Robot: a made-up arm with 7 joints. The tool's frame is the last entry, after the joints. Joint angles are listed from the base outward.
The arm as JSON. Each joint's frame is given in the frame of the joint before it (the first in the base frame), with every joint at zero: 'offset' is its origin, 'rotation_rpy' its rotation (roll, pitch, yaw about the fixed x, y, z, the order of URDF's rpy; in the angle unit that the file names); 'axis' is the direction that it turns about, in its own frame. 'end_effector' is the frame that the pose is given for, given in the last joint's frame.
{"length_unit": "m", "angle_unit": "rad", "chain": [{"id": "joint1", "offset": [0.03, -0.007, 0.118], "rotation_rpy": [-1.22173, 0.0, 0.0], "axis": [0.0, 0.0, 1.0]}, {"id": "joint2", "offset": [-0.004, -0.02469, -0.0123], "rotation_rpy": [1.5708, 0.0, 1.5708], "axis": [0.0, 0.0, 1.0]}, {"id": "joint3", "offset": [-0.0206, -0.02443, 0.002], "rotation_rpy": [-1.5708, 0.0, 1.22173], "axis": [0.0, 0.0, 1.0]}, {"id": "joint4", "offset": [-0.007, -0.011, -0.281], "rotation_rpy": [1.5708, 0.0, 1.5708], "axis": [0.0, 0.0, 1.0]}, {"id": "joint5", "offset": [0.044, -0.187, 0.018], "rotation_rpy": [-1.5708, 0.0, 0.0], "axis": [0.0, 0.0, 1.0]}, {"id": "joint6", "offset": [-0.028, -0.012, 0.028], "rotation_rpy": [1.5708, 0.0, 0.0], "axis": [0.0, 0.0, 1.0]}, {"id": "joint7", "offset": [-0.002, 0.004, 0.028], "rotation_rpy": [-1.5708, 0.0, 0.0], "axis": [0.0, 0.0, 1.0]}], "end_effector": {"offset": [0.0, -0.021, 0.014], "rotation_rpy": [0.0, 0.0, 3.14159]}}
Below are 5 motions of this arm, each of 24 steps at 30 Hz.
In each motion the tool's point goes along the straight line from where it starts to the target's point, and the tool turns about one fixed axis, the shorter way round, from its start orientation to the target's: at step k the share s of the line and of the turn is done. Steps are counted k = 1, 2, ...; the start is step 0. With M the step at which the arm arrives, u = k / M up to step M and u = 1 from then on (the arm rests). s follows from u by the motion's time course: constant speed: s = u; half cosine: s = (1 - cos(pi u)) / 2; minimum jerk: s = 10 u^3 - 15 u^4 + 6 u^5.
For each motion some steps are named. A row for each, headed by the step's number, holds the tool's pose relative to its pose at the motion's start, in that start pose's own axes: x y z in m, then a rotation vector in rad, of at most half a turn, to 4 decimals.
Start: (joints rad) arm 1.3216 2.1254 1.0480 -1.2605 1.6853 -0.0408 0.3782
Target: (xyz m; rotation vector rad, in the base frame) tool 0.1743 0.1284 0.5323 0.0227 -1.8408 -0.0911
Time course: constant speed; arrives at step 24
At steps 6, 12, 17, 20, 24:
6: 0.0635 -0.0504 0.0316 -0.0591 -0.1064 -0.0168
12: 0.1271 -0.1007 0.0633 -0.1182 -0.2128 -0.0337
17: 0.1800 -0.1427 0.0896 -0.1674 -0.3014 -0.0477
20: 0.2118 -0.1679 0.1054 -0.1969 -0.3546 -0.0561
24: 0.2542 -0.2014 0.1265 -0.2363 -0.4255 -0.0673

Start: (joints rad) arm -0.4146 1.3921 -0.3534 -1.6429 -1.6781 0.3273 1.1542
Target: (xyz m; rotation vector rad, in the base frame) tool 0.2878 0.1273 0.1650 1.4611 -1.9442 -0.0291
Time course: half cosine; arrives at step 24
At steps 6, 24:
6: 0.0020 0.0110 -0.0157 0.0917 0.0862 0.1013
24: 0.0138 0.0754 -0.1074 0.6262 0.5885 0.6914

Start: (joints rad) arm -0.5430 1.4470 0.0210 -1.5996 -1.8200 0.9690 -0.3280
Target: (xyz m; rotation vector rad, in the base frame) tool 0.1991 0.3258 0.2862 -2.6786 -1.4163 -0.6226
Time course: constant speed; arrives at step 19
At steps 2, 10, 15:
2: -0.0032 -0.0181 -0.0133 -0.0169 0.0373 -0.0842
10: -0.0158 -0.0906 -0.0665 -0.0847 0.1865 -0.4210
15: -0.0237 -0.1359 -0.0997 -0.1271 0.2797 -0.6315

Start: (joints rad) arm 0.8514 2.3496 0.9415 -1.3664 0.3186 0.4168 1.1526
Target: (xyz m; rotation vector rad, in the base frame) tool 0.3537 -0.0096 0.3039 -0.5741 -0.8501 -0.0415
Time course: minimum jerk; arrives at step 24
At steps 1, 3, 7, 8, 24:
1: 0.0001 -0.0001 0.0000 -0.0006 0.0004 0.0006
3: 0.0013 -0.0030 -0.0008 -0.0147 0.0103 0.0152
7: 0.0121 -0.0289 -0.0076 -0.1398 0.0973 0.1443
8: 0.0166 -0.0398 -0.0105 -0.1928 0.1342 0.1990
24: 0.0792 -0.1897 -0.0500 -0.9185 0.6395 0.9480

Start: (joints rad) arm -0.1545 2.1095 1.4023 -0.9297 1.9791 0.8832 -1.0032
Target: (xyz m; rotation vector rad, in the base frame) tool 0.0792 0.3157 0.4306 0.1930 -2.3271 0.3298
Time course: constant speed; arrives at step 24
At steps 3, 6, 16, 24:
3: -0.0047 -0.0049 -0.0118 0.0629 0.0186 0.0780
6: -0.0094 -0.0097 -0.0236 0.1258 0.0371 0.1561
16: -0.0251 -0.0260 -0.0628 0.3354 0.0989 0.4162
24: -0.0377 -0.0390 -0.0942 0.5031 0.1484 0.6243

